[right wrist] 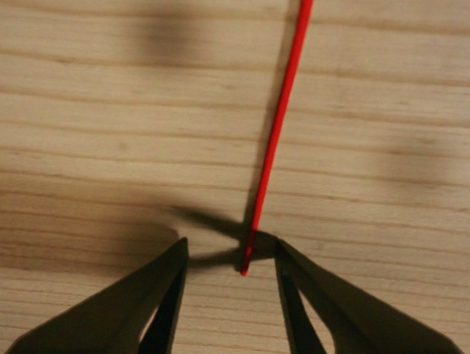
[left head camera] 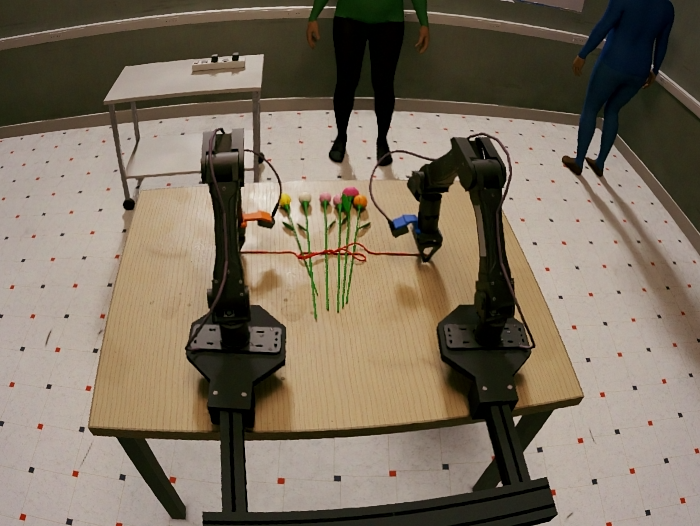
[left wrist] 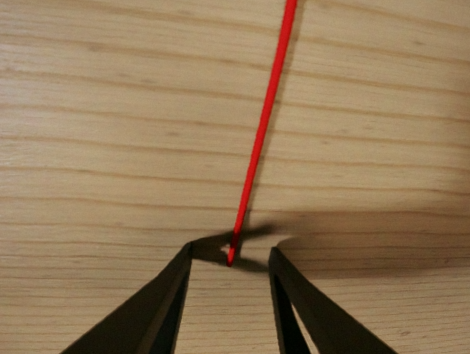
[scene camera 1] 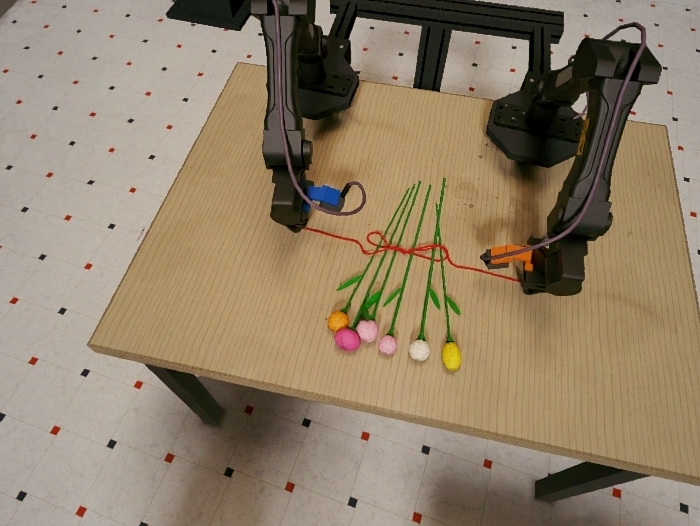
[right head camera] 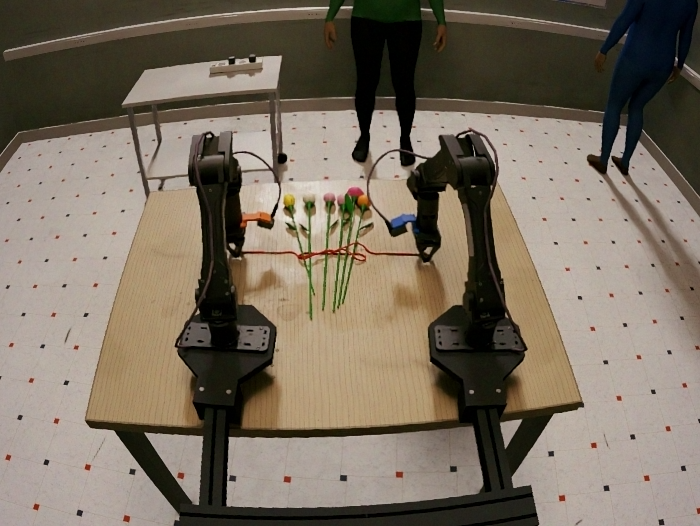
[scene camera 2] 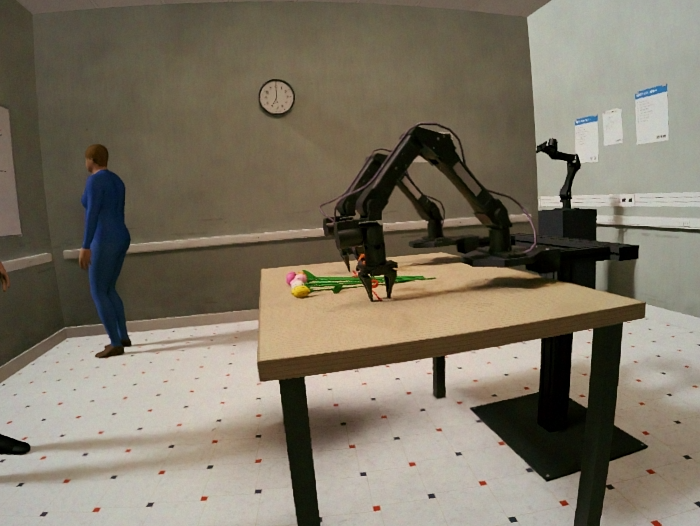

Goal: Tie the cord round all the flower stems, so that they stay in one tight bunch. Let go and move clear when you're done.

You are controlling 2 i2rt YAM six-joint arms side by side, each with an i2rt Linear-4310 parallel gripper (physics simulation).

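Frame: origin at the left arm's base, x up, y right, z ahead, level; centimetres.
Seen in the pictures: left gripper, fingertip midpoint: [left wrist: 231,252] [scene camera 1: 527,283] [right head camera: 237,251] [scene camera 2: 380,299]; right gripper, fingertip midpoint: [right wrist: 232,248] [left head camera: 423,256] [scene camera 1: 298,223] [right head camera: 424,256] [scene camera 2: 355,270]; left arm's base, link origin: [left head camera: 235,340] [scene camera 1: 536,123] [right head camera: 225,339] [scene camera 2: 500,253]; right arm's base, link origin: [left head camera: 485,338] [scene camera 1: 312,80] [right head camera: 477,340] [scene camera 2: 435,239].
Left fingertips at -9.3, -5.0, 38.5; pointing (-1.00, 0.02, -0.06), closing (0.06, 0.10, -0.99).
Observation:
Pixels of each thing's middle, then the offset from my left fingertips to it, as dx, dy, dz. Level surfaces: height alone.
- yellow flower, body centre: [scene camera 1: 451,329] [left head camera: 287,212] [right head camera: 290,213] [scene camera 2: 319,290] +1.2, +13.7, +16.0
- orange flower, body centre: [scene camera 1: 346,298] [right head camera: 364,215] [left head camera: 361,215] +1.3, +35.5, +15.7
- wooden table, surface height: dx -0.1
Several flowers lie side by side, stems fanned apart, from the yellow flower [left head camera: 285,199] [scene camera 1: 451,356] to the orange flower [left head camera: 360,201] [scene camera 1: 338,320]. The red cord [scene camera 1: 407,249] [left wrist: 260,137] [right wrist: 274,137] runs across the stems, with loose crossing strands and small loops in the middle; how it passes round each stem is unclear. My left gripper [left wrist: 231,252] [scene camera 2: 380,298] is partly open at the table, one cord end between its fingertips with gaps both sides. My right gripper [right wrist: 232,248] [left head camera: 426,257] is partly open likewise over the other cord end.
The wooden table [left head camera: 362,361] [scene camera 1: 226,316] carries both arms' bases at its near side in the head views. A white trolley [left head camera: 181,80] stands behind it at the left. A person in green and black [left head camera: 367,62] and one in blue [left head camera: 622,62] stand beyond.

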